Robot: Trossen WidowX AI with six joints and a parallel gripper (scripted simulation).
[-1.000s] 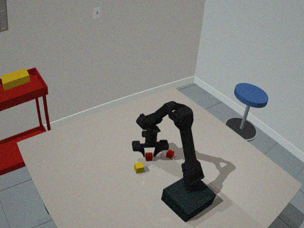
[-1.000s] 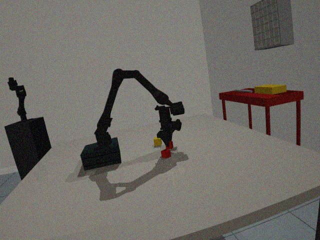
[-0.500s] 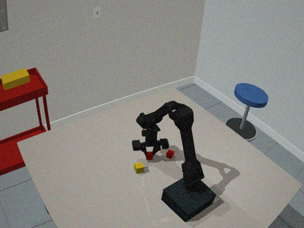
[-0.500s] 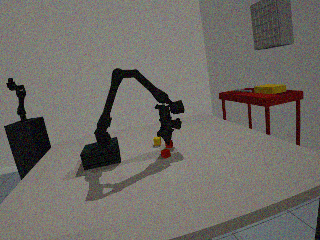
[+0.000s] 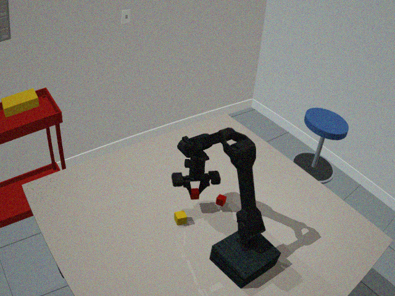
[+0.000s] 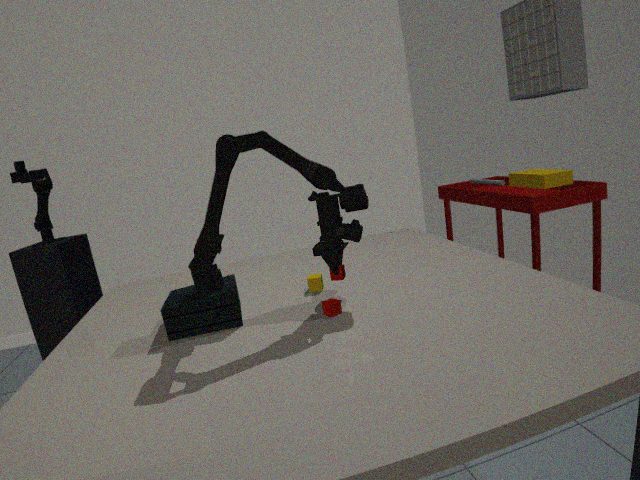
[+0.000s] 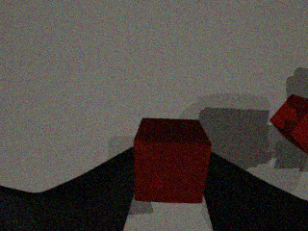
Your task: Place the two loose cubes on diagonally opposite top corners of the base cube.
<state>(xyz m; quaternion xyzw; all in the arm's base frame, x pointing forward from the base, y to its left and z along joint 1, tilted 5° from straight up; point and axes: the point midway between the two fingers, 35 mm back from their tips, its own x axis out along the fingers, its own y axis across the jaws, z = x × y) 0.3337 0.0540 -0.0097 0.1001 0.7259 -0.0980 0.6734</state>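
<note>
Now: gripper tip 90 mm to the right of the yellow cube, 70 mm past it and 50 mm above it. Also, from my gripper tip: red cube (120 mm to the right, 50 mm below, 30 mm behind).
</note>
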